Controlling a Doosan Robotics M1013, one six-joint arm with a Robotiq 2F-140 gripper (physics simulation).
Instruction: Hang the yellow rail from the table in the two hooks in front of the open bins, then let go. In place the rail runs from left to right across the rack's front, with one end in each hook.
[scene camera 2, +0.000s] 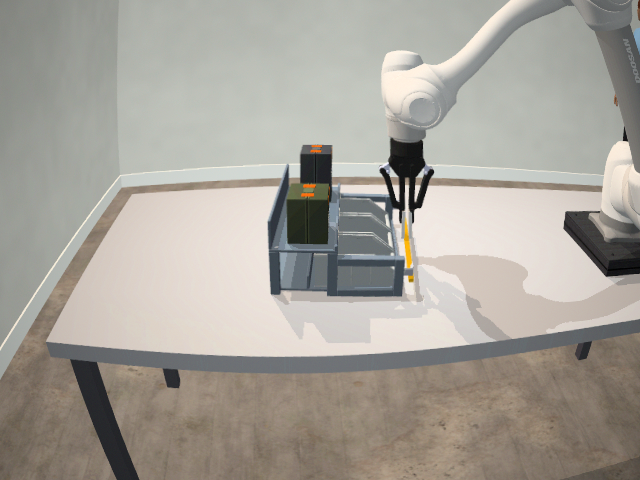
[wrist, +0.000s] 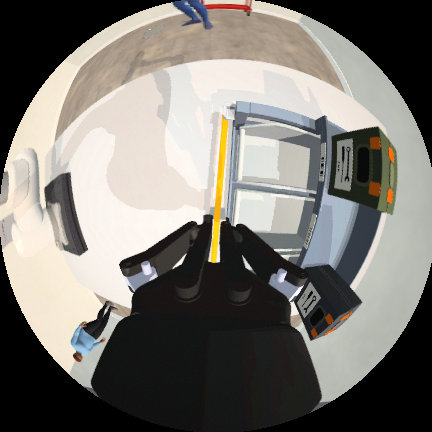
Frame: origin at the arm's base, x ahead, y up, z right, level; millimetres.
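Seen in the pictures: gripper, fingertip midpoint: (scene camera 2: 406, 236) (wrist: 216, 214); arm's base, origin of the base link: (scene camera 2: 618, 229) (wrist: 56, 221).
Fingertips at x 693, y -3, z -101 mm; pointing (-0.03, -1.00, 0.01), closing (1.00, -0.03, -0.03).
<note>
Offsets run from my fingertips to a thing's top centre. "*": to the spot under its first point.
The yellow rail {dx +0, dy +11, dz -10 mm} (scene camera 2: 407, 249) (wrist: 220, 172) runs left to right close along the rack's front. My gripper (scene camera 2: 406, 219) (wrist: 216, 214) is shut on it, pointing down. The near hook {* dx +7, dy +7, dz -191 mm} (scene camera 2: 407, 271) (wrist: 229, 111) sticks out of the rack's front corner and covers a short piece of the rail near its end. In the scene view the yellow tip shows just past and below this hook. I cannot tell whether that end lies in the hook or under it. The other hook and the rail's other end are hidden by the gripper.
The blue-grey rack {* dx +90, dy -46, dz -189 mm} (scene camera 2: 365, 293) (wrist: 280, 110) with open bins stands left of the gripper in the scene view. A green case {dx +211, dy +145, dz -116 mm} (scene camera 2: 307, 217) (wrist: 364, 170) and a black case {dx +214, dy +170, dz +114 mm} (scene camera 2: 316, 167) (wrist: 327, 301) stand on its raised back. The arm's dark base (scene camera 2: 594, 248) (wrist: 66, 215) is opposite.
</note>
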